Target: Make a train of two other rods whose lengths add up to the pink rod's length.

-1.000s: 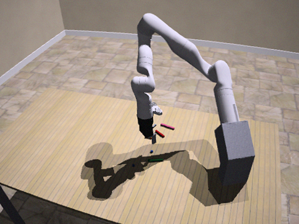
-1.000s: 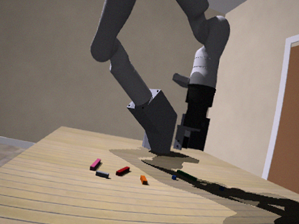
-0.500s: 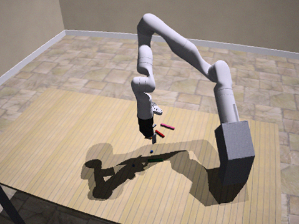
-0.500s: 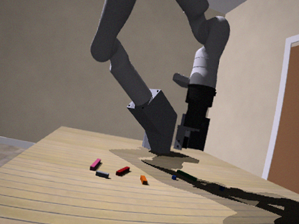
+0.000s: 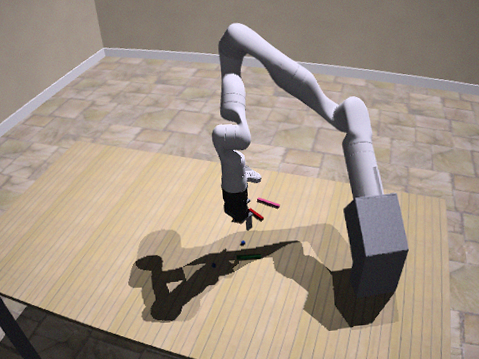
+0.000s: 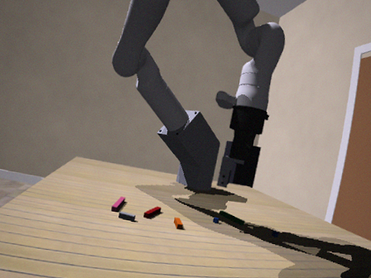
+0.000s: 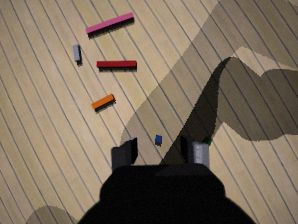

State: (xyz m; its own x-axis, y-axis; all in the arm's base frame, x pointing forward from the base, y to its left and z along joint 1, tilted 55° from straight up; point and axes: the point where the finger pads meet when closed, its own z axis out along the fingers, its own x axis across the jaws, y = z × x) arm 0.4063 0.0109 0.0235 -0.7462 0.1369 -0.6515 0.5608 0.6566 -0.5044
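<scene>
Now: the green rod 10 cm below my hand, 6 cm to the left of it and 3 cm behind it. Round my hand: grey rod 21 cm to the right, 10 cm below, 2 cm ahead; then orange rod 11 cm to the right, 10 cm below, 4 cm ahead; then red rod 14 cm to the right, 10 cm below, 2 cm behind.
</scene>
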